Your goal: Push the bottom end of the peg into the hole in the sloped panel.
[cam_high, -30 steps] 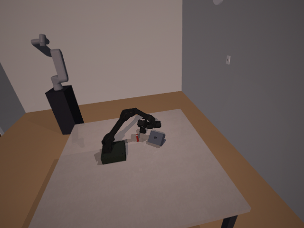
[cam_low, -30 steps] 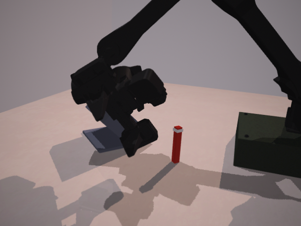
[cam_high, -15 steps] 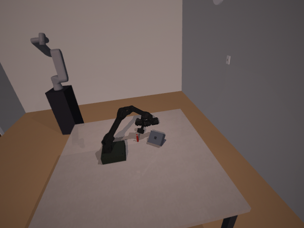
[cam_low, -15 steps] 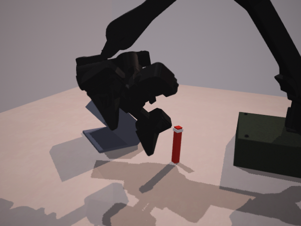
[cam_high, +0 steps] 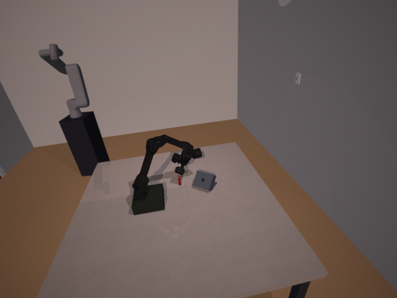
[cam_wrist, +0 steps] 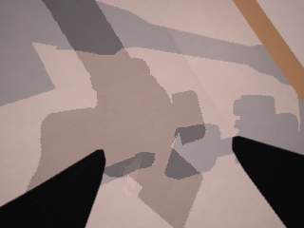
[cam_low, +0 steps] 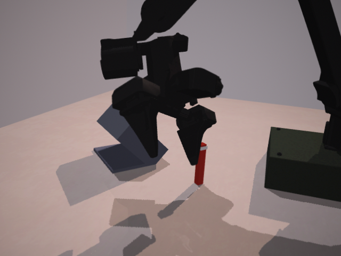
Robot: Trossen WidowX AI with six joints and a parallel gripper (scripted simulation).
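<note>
Now: the red square peg 11 cm to the right of my gripper tip and 3 cm below it. Round my gripper tip: sloped grey panel 18 cm ahead, 14 cm to the right, 4 cm below.
</note>
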